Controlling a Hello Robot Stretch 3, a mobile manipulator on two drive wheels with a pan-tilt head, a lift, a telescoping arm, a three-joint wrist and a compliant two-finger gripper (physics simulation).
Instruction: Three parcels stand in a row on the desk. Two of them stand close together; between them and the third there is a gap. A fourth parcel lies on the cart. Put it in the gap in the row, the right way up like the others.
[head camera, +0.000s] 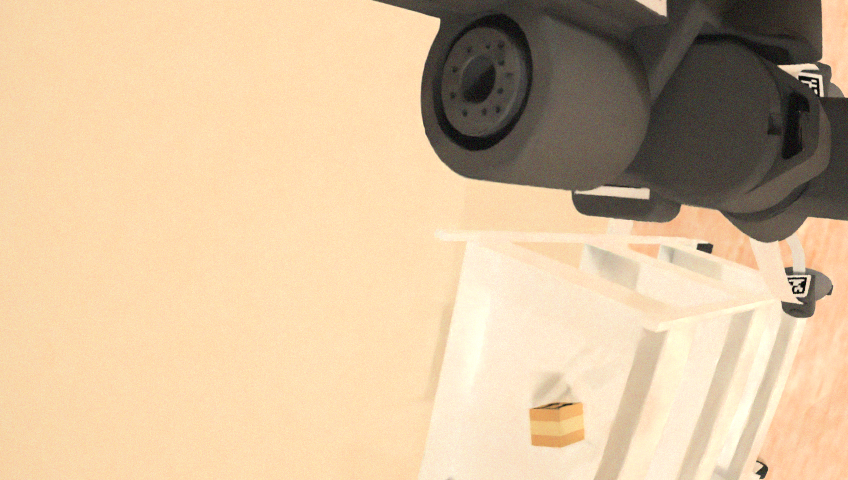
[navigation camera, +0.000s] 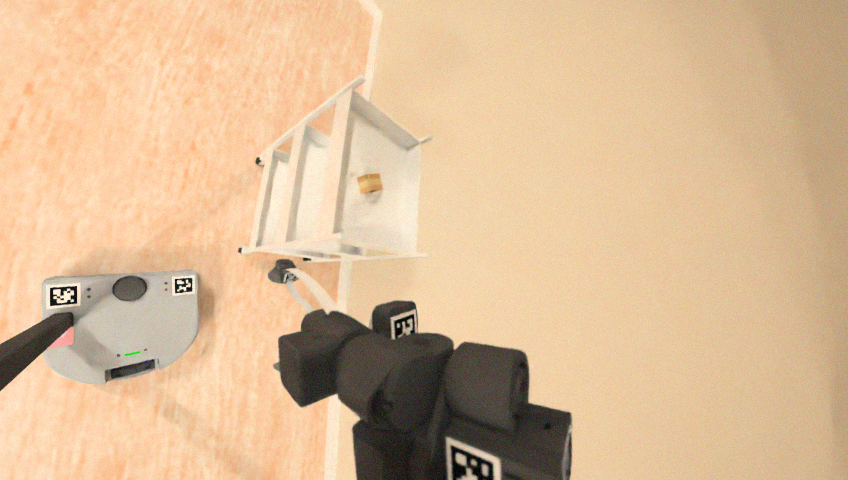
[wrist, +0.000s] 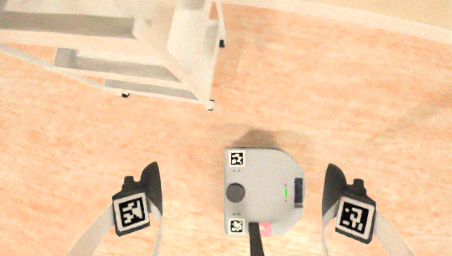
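Seen in the pictures: gripper, fingertip midpoint: (navigation camera: 281, 316); robot's base, origin of the base link: (navigation camera: 130, 287).
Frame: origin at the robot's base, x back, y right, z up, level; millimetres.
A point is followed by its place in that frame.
The fourth parcel (head camera: 557, 425) @(y 490, x -277, z 713 mm) (navigation camera: 369, 183) @(y 487, x -278, z 711 mm), a small orange box with a paler band, lies on the top tray of the white cart (head camera: 571, 284) @(y 535, x -106, z 663 mm) (navigation camera: 338, 172) @(y 370, x -280, z 726 mm) (wrist: 150, 40). Dark marks show on one of its faces in the head view. My gripper (wrist: 241, 182) @(y 163, x 21, z 867 mm) is open and empty, its two fingers wide apart in the wrist view. It is outside the cart, beside its end in the navigation view, away from the parcel. The wrist hides part of the gripper in the head and navigation views. The desk and the row of three parcels do not show.
The cart has lower shelves, corner posts and dark casters. My grey base (navigation camera: 119, 327) @(y -25, x 107, z 160 mm) (wrist: 265, 175) stands on the wood floor near the cart. A beige wall (head camera: 208, 237) @(y 890, x -87, z 1020 mm) (navigation camera: 624, 208) @(y 903, x -157, z 1339 mm) rises behind the cart, with a pale baseboard (wrist: 350, 20) along it.
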